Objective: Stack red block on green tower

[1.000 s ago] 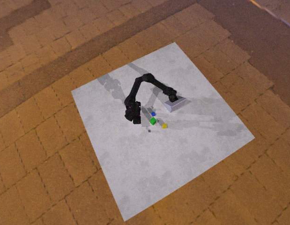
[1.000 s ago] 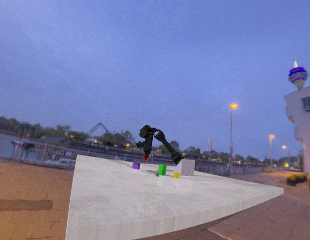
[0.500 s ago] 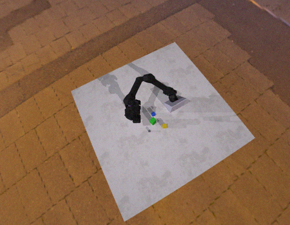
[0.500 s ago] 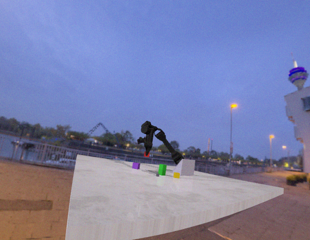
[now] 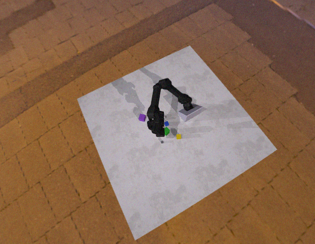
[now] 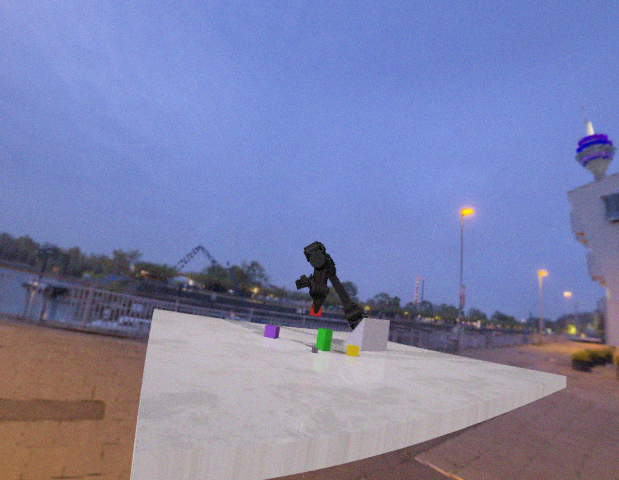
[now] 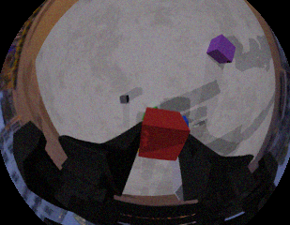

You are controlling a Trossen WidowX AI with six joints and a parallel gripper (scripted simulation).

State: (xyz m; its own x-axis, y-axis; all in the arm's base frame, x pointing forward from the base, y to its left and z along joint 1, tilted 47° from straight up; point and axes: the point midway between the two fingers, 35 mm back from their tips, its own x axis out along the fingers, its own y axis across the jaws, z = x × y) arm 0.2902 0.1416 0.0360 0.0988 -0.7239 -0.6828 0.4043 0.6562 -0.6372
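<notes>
Right now the blue block is 8 cm behind my gripper tip, 4 cm to the right of it and 12 cm below it. Round my gripper tip: yellow block (12 cm behind, 10 cm to the left, 11 cm below); tiny grey piece (3 cm ahead, 8 cm to the left, 12 cm below); red block (1 cm above).
</notes>
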